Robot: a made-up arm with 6 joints.
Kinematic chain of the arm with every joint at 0, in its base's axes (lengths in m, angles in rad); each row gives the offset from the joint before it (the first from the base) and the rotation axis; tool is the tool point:
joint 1: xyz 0 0 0.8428 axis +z
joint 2: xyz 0.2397 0 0 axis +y
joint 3: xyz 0 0 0.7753 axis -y
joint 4: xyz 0 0 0.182 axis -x
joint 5: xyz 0.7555 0 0 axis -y
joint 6: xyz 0.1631 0 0 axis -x
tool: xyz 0 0 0
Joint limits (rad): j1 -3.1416..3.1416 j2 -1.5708..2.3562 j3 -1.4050..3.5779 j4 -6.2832..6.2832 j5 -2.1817..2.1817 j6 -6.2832..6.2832
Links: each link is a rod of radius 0.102 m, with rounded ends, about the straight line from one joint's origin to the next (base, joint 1, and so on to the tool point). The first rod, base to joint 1, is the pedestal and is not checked.
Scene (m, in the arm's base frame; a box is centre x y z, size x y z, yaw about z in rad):
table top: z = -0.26
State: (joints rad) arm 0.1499 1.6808 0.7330 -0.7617 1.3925 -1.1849
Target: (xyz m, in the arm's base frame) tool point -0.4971 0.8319 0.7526
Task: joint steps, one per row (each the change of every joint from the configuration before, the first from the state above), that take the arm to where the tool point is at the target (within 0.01 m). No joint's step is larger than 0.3 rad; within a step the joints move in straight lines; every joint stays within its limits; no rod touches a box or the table.
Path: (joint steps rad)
1: 0.2978 -0.1504 -0.2425 -0.0170 0.0645 0.0000
2: 0.2979 -0.1504 -0.2426 -0.0169 0.0645 0.0000
3: 0.2978 -0.1504 -0.2425 -0.0170 0.0644 0.0000
4: 0.2978 -0.1504 -0.2426 -0.0169 0.0645 0.0000
5: 0.2978 -0.1504 -0.2425 -0.0170 0.0645 0.0000
6: 0.2979 -0.1504 -0.2425 -0.0170 0.0645 0.0000
7: 0.2978 -0.1504 -0.2426 -0.0169 0.0644 0.0000

